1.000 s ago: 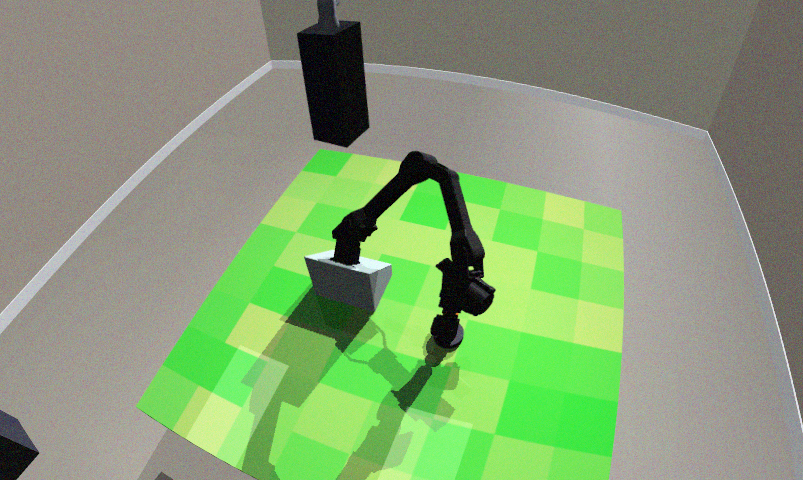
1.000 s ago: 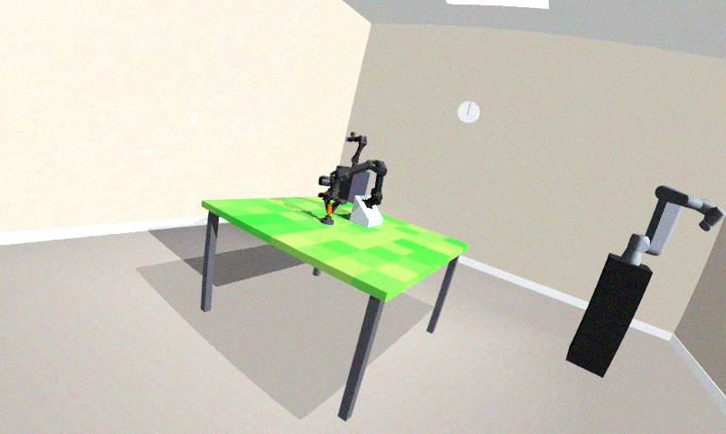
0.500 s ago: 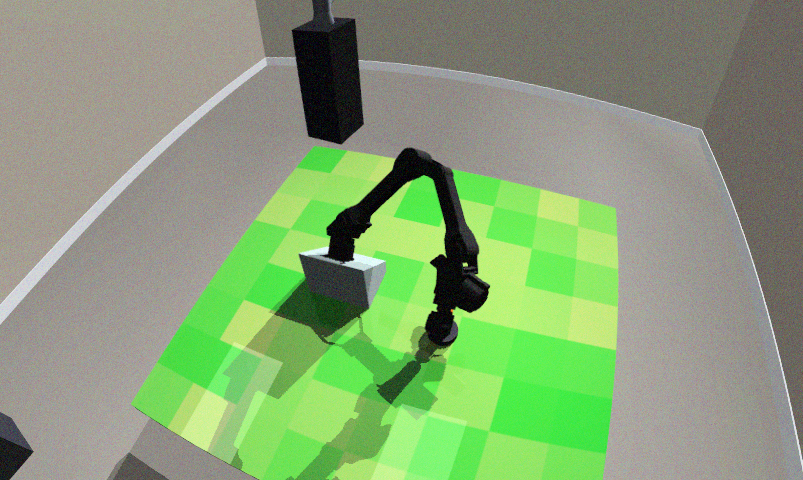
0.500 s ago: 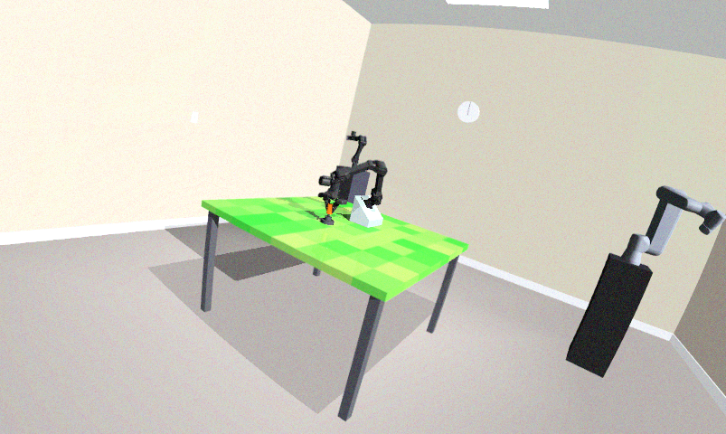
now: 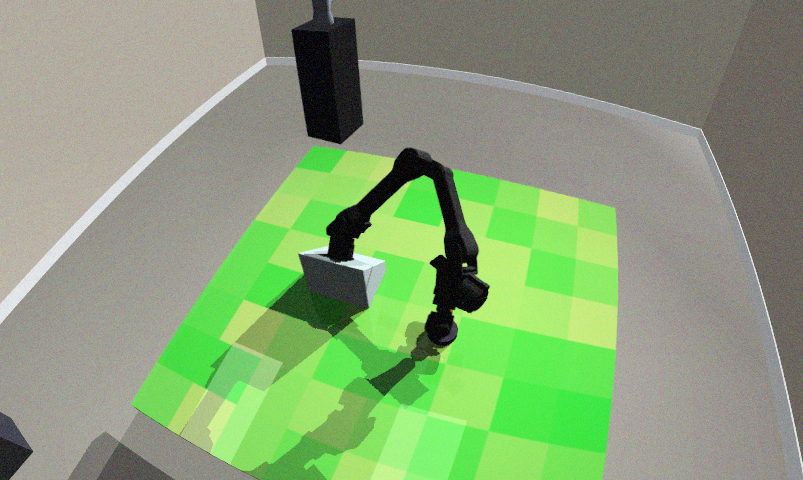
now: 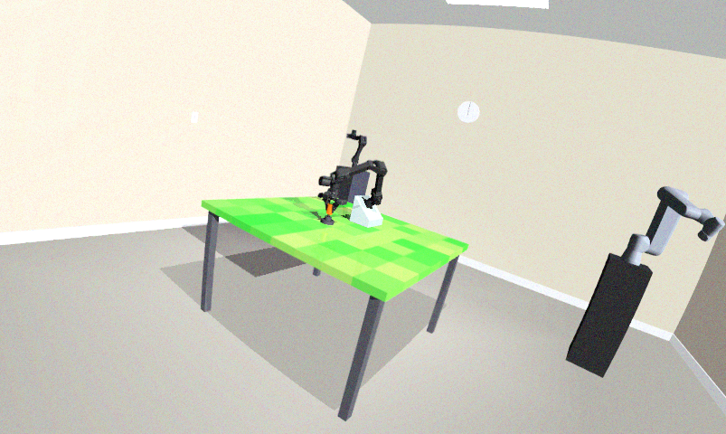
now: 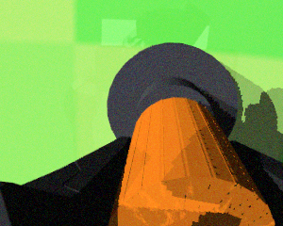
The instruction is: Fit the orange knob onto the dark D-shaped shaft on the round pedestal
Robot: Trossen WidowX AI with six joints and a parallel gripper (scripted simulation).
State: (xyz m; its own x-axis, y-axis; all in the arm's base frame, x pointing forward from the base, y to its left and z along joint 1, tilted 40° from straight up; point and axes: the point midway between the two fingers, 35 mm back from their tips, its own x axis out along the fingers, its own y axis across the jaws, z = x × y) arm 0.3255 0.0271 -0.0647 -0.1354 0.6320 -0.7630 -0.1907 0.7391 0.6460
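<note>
Now: gripper tip 2 cm below the orange knob. Round my gripper tip: round pedestal: 4 cm below.
</note>
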